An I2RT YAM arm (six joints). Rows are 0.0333 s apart.
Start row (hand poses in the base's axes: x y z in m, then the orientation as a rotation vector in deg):
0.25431 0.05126 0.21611 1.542 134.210 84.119
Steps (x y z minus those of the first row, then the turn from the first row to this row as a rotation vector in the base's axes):
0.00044 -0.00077 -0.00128 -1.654 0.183 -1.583
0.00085 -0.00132 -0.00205 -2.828 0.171 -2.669
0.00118 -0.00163 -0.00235 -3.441 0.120 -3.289
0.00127 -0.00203 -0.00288 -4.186 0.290 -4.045
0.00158 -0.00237 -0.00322 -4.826 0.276 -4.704
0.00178 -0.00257 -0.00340 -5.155 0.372 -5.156
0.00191 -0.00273 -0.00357 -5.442 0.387 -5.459
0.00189 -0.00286 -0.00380 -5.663 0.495 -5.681
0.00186 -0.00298 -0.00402 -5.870 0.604 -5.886
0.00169 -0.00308 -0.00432 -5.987 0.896 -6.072
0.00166 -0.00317 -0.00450 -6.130 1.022 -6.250
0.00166 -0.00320 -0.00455 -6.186 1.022 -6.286
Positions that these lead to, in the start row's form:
0.25475 0.05049 0.21483 3.084 134.987 81.481
0.25516 0.04994 0.21406 4.022 135.408 79.578
0.25549 0.04963 0.21376 4.538 135.563 78.544
0.25558 0.04923 0.21323 5.338 135.923 77.353
0.25589 0.04889 0.21289 5.914 136.094 76.277
0.25609 0.04869 0.21271 6.416 136.215 75.699
0.25622 0.04853 0.21254 6.697 136.301 75.219
0.25620 0.04840 0.21231 6.973 136.445 74.880
0.25617 0.04828 0.21209 7.235 136.587 74.566
0.25600 0.04818 0.21179 7.635 136.819 74.418
0.25597 0.04809 0.21161 7.895 136.941 74.196
0.25597 0.04806 0.21156 7.922 136.964 74.112

